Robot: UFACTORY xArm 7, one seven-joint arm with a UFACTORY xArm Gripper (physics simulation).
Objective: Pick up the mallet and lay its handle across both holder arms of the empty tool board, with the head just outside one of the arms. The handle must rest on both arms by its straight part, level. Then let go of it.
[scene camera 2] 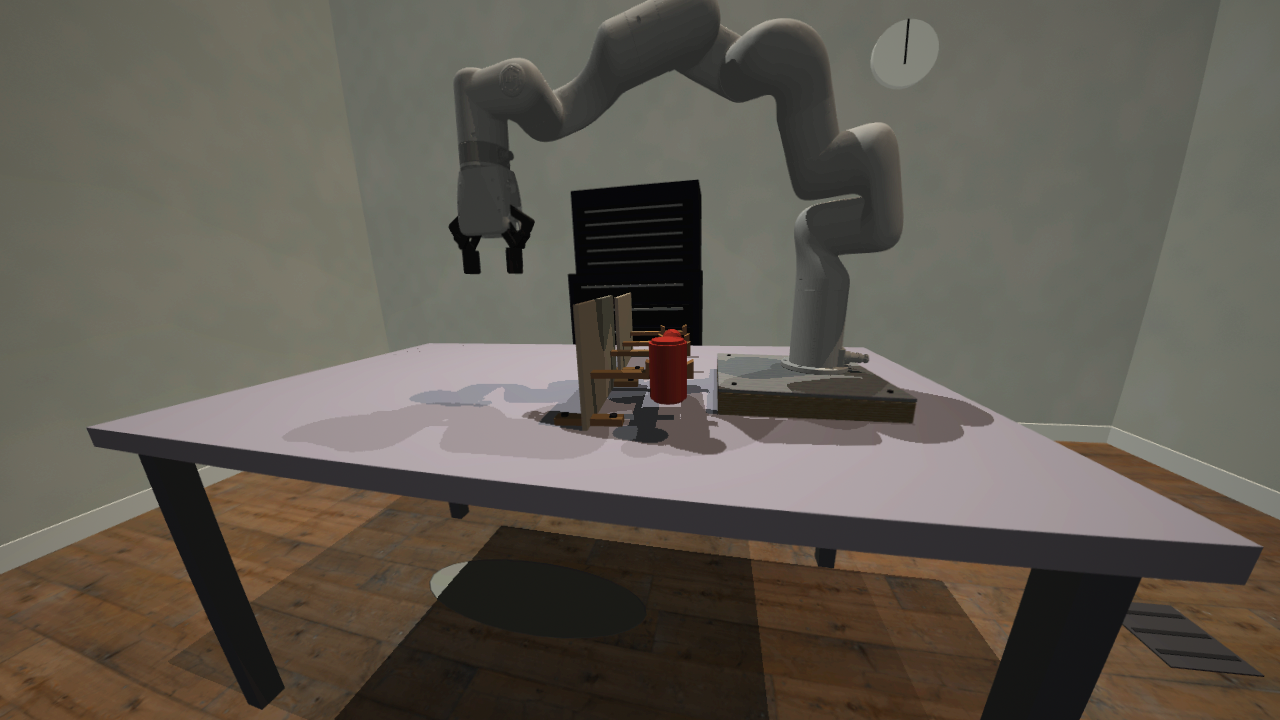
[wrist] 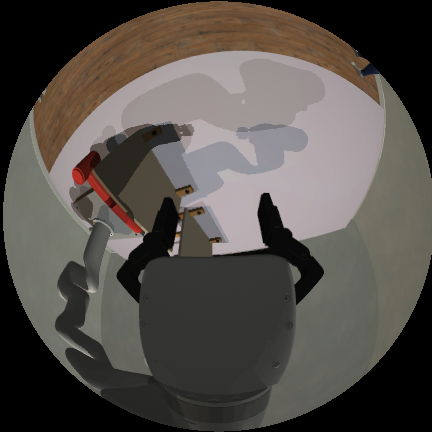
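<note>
The mallet's red head (scene camera 2: 667, 371) (wrist: 86, 167) is at the near end of the nearer upright tool board (scene camera 2: 586, 362) (wrist: 150, 187). It stands off the table, just outside that board's near holder arm (scene camera 2: 617, 373). In the wrist view, its red handle (wrist: 109, 198) runs along the board's arm side; the arms under it are mostly hidden. In scene camera 2, the head hides most of the handle, so its level cannot be told. A second board (scene camera 2: 623, 313) (wrist: 195, 237) stands behind. My gripper (scene camera 2: 493, 261) (wrist: 216, 203) is open and empty, high above the table on the boards' back side, apart from the mallet.
The boards stand on wooden feet on the pale table (scene camera 2: 358, 371) (wrist: 320, 185). The robot's base plate (scene camera 2: 814, 407) is on the arm side of the boards, close to the mallet. A black cabinet (scene camera 2: 637, 192) stands beyond the table.
</note>
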